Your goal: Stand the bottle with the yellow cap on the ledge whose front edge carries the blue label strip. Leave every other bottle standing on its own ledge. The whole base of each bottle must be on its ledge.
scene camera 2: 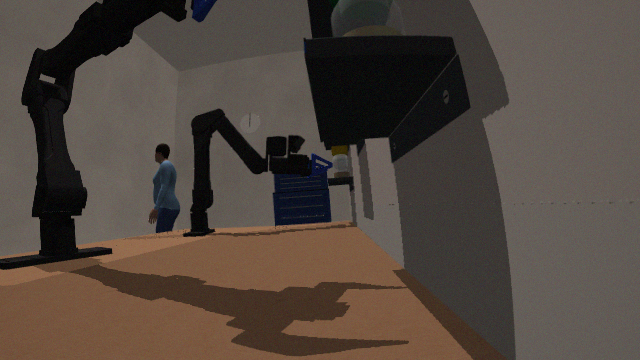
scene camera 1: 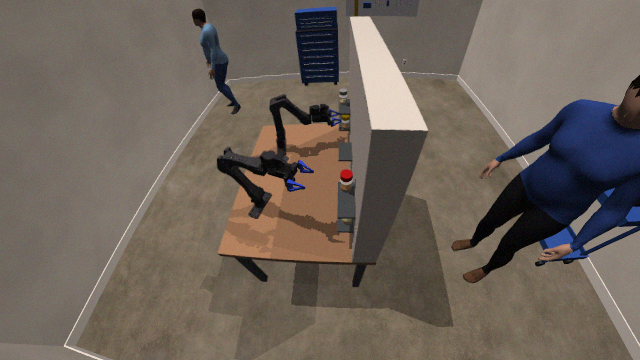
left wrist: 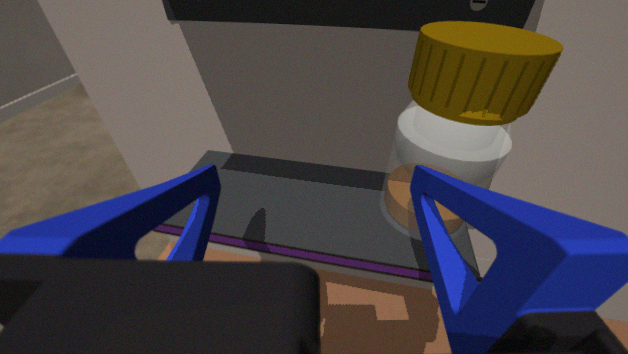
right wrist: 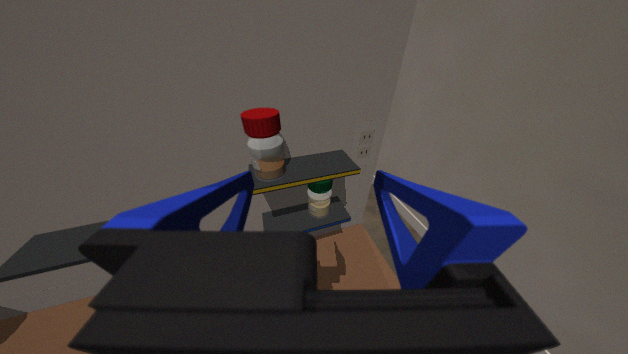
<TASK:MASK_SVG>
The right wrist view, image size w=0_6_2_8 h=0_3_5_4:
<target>right gripper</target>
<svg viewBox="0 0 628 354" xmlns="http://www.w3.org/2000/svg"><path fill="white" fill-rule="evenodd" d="M561 344L493 263L494 260L527 232L527 226L508 211L416 184L377 170L373 186L401 289L317 290L317 242L311 234L301 231L243 231L254 190L251 171L245 171L205 187L118 213L78 247L79 252L113 277L87 305L96 311L67 346L90 354L533 354ZM239 193L231 213L220 231L200 230L199 225L203 217ZM389 192L428 220L429 227L419 244L417 244L400 218Z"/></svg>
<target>red-capped bottle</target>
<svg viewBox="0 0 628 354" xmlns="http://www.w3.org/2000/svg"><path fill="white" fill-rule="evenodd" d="M241 113L241 120L245 134L249 136L247 145L256 178L264 182L272 182L283 178L287 173L284 143L279 134L281 130L279 111L274 108L255 108Z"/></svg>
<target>green-capped bottle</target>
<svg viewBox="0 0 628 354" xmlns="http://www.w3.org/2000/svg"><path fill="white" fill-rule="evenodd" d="M333 179L307 184L308 213L312 217L322 219L330 214Z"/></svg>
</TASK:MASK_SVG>
